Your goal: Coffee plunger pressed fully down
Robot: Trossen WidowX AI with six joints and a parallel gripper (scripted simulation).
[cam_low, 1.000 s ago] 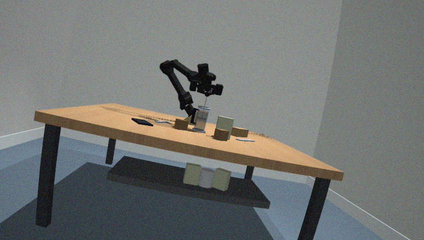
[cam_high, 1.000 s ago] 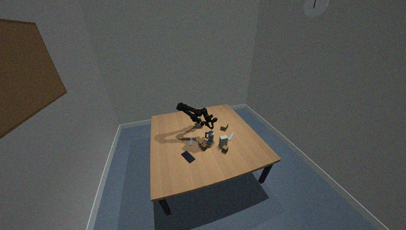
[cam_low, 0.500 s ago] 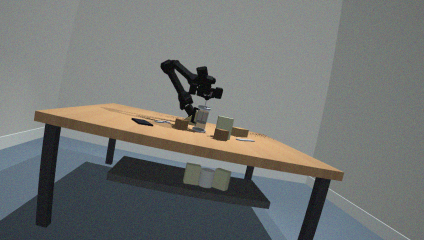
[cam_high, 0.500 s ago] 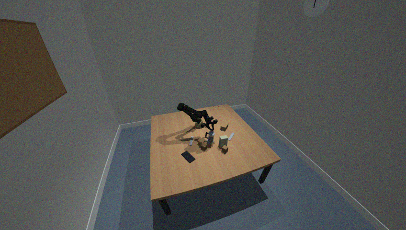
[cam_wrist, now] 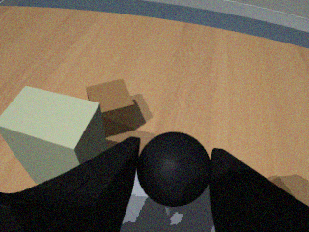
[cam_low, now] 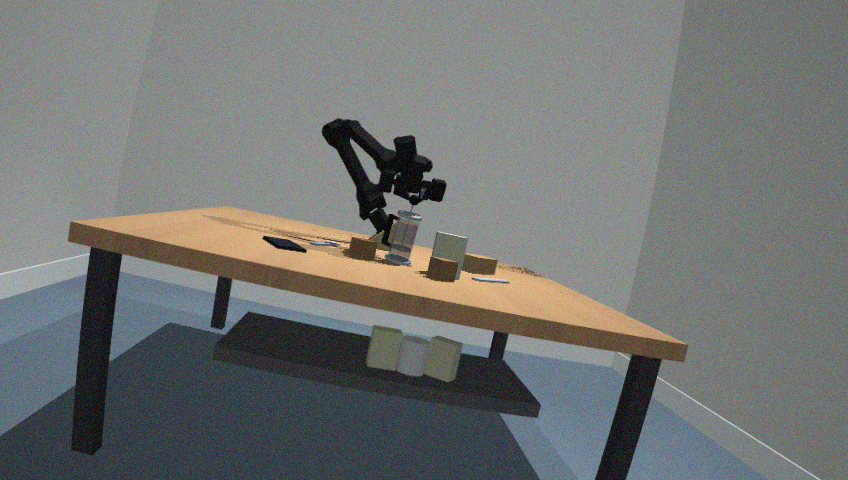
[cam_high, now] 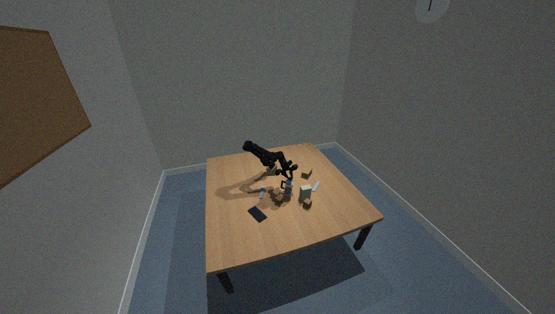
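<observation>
Right now my gripper tip is 3 cm past the coffee press, 2 cm to the left of it and 9 cm above it. The rest, counted from my gripper tip: black tablet: 13 cm ahead, 30 cm to the right, 18 cm below.
</observation>
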